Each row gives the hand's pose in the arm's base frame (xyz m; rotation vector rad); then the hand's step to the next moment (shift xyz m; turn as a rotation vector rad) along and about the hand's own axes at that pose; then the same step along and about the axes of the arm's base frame.
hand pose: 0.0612 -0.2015 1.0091 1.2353 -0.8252 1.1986
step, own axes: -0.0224 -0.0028 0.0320 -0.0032 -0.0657 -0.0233
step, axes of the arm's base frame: 0.0019 -0.0358 -0.0158 0.0596 0.0274 -0.0239
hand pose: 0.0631 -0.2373 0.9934 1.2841 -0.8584 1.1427
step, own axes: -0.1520 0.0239 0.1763 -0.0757 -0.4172 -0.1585
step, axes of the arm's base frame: -0.0418 -0.1993 -0.1152 0.3628 0.1755 -0.2060
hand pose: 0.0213 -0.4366 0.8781 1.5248 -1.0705 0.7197
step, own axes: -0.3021 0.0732 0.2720 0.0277 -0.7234 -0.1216
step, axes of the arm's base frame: -0.2173 -0.1882 -0.2966 0.6792 0.1162 -0.2530
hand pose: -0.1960 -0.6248 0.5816 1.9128 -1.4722 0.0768
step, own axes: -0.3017 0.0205 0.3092 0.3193 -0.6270 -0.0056
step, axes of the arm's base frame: -0.2346 0.0730 -0.3559 0.6557 -0.1981 -0.1611
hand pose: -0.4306 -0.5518 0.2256 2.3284 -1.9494 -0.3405
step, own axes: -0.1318 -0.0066 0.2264 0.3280 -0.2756 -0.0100
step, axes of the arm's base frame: -0.0659 0.1477 -0.2062 0.3204 -0.2715 -0.0851
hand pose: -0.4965 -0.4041 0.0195 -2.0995 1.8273 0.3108
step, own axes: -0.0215 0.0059 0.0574 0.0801 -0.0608 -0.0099
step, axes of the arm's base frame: -0.0058 0.0414 -0.0452 0.0714 -0.0700 -0.0146
